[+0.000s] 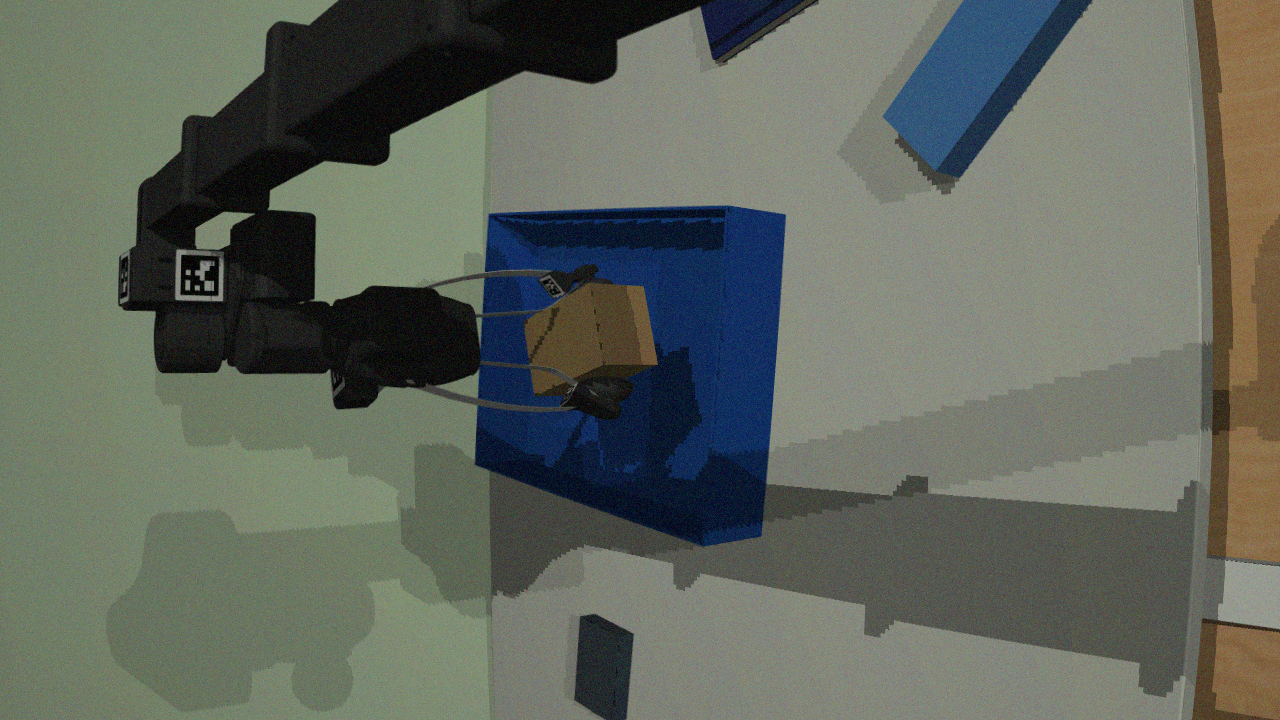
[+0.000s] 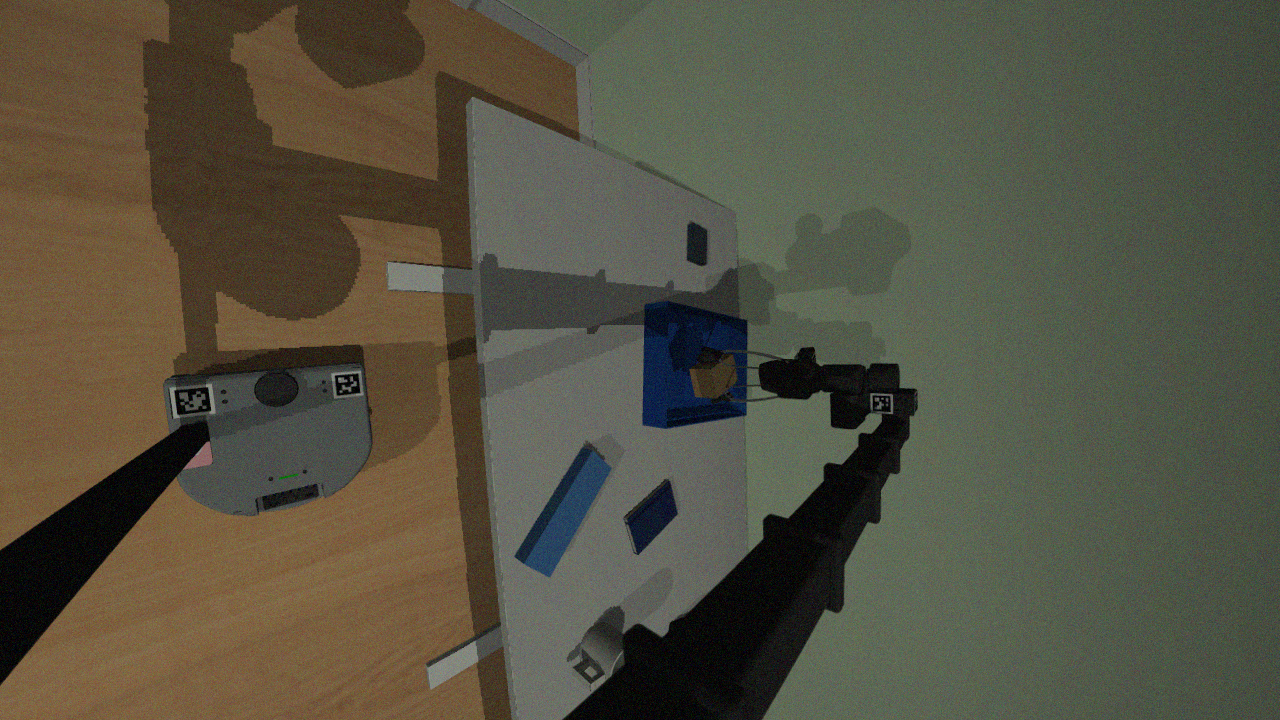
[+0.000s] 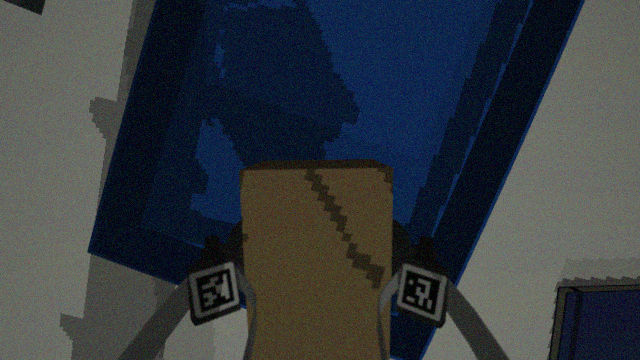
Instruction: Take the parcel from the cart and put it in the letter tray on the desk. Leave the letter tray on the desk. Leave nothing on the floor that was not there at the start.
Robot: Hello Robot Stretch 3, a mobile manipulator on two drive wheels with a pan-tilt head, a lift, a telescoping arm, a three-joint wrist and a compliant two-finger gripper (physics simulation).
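Places are measured from the robot's base along level axes (x back, y down, z right), in metres.
Where they show: gripper, fingertip midpoint: [image 1: 619, 341] [image 2: 701, 375] [image 3: 319, 242]; robot's base, origin of the base link: [image 2: 277, 387].
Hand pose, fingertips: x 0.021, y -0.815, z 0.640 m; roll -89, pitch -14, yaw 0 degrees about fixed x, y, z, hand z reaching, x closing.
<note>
Each offset is from my fingertips to the centre of the thing. Level surfaces: height alone.
The tan parcel {dx -0.001, dy -0.028, dz +0.003 m} [image 1: 617, 322] [image 2: 713, 376] [image 3: 317, 215] is between the two fingers of my gripper [image 1: 593, 335] [image 2: 714, 376] [image 3: 319, 242], which is shut on it. The parcel is over the inside of the blue letter tray {dx -0.009, dy +0.063, dz +0.094 m} [image 1: 751, 358] [image 2: 656, 376] [image 3: 505, 125] and looks held above its floor, with a shadow on the tray floor beside it; the exact height is hard to tell. The tray stands on the white desk {dy +0.095 m} [image 1: 984, 313] [image 2: 554, 205] [image 3: 565, 175], at the edge by the green wall. The parcel hides part of the tray. The cart does not show.
A light blue box {dx +0.194, dy +0.080, dz -0.299 m} [image 1: 962, 89] [image 2: 563, 510], a navy book {dx +0.296, dy +0.089, dz -0.080 m} [image 1: 751, 26] [image 2: 651, 516] [image 3: 600, 325], a small dark box {dx -0.306, dy +0.086, dz +0.138 m} [image 1: 604, 667] [image 2: 697, 243] and a grey mug {dx +0.483, dy +0.047, dz -0.267 m} [image 2: 601, 649] are on the desk. My base [image 2: 268, 447] is on the wooden floor beside the desk.
</note>
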